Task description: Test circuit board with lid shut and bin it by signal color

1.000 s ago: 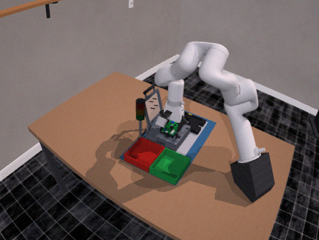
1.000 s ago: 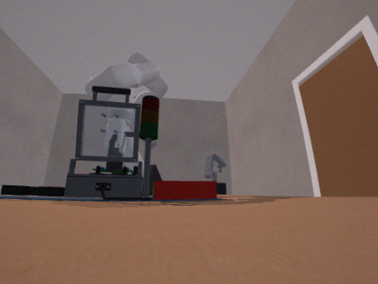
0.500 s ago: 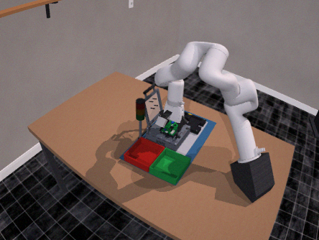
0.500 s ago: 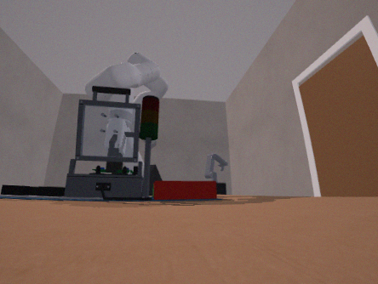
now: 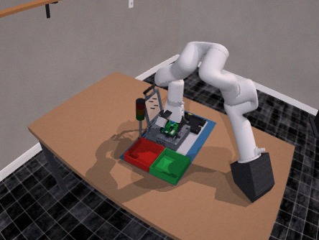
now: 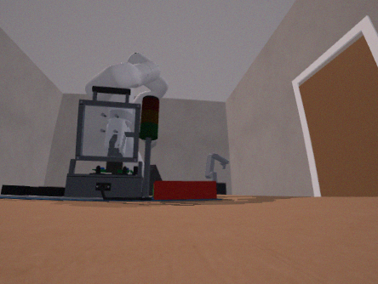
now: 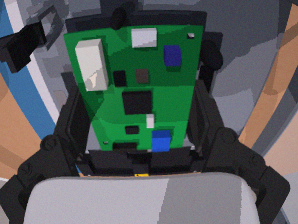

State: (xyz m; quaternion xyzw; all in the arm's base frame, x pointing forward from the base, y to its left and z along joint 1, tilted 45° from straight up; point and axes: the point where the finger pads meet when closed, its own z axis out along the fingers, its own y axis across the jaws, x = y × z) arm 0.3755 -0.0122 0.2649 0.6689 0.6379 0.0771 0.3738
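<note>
The green circuit board lies right at my hand. From my hand the other things lie so: tester lid (120 mm ahead, 100 mm above, 30 mm to the right); black latch block (70 mm to the left, 50 mm behind); tester plate (10 mm below, 10 mm ahead).
</note>
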